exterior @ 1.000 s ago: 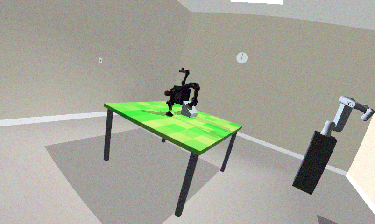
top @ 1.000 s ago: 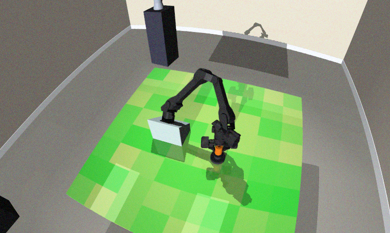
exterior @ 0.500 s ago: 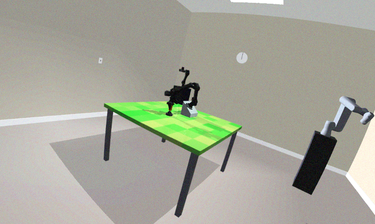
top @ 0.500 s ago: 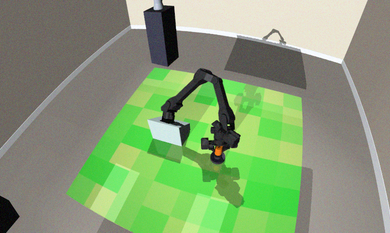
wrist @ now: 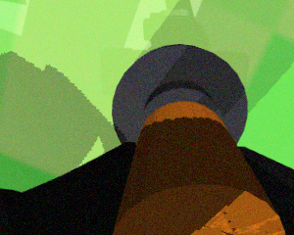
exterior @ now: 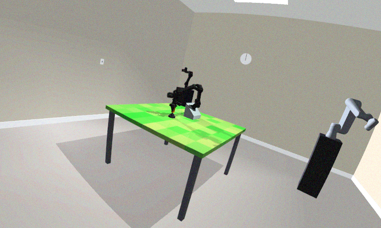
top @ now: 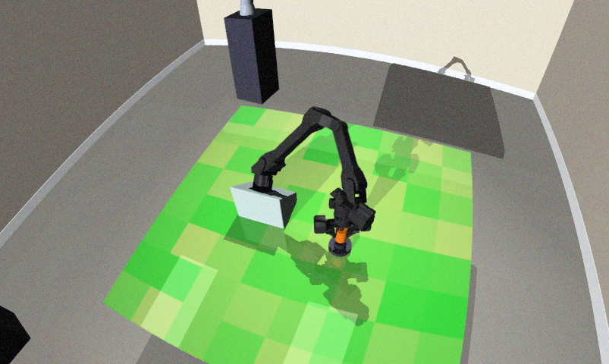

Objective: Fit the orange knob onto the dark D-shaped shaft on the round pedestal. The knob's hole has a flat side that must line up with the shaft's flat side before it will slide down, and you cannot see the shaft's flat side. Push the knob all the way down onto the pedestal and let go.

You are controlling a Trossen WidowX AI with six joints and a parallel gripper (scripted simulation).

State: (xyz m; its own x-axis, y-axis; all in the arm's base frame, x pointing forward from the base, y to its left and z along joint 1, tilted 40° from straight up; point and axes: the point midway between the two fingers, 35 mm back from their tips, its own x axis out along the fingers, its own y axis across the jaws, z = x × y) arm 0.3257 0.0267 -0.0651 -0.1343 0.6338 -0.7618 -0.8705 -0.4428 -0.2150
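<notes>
My gripper tip is now 20 mm below the orange knob. From my gripper tip the other things lie so: round pedestal 40 mm below.
</notes>
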